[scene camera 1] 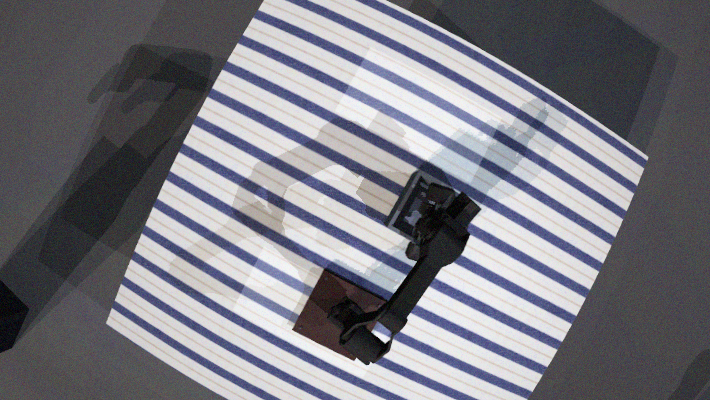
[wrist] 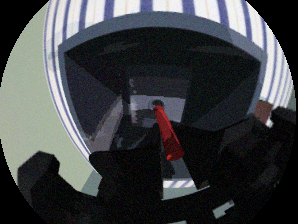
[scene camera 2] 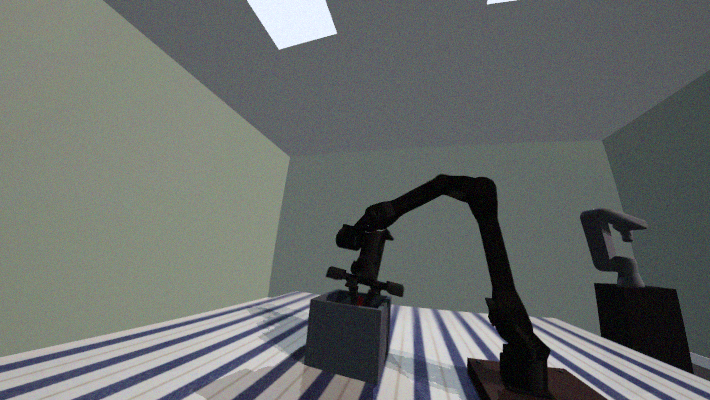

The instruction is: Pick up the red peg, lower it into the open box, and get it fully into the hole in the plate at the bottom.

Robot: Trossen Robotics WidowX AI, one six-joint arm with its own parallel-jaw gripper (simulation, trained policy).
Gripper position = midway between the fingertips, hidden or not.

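Note:
Red peg (wrist: 173,150) visible; scene camera 1 does not show the peg, hidden by my gripper. A grey box (scene camera 1: 419,180) is visible, and the wrist view shows the box (wrist: 226,72) too. My gripper (scene camera 2: 356,317) appears also in scene camera 1, with the gripper (scene camera 1: 422,215) there, and in the wrist view, with the gripper (wrist: 163,125) there.

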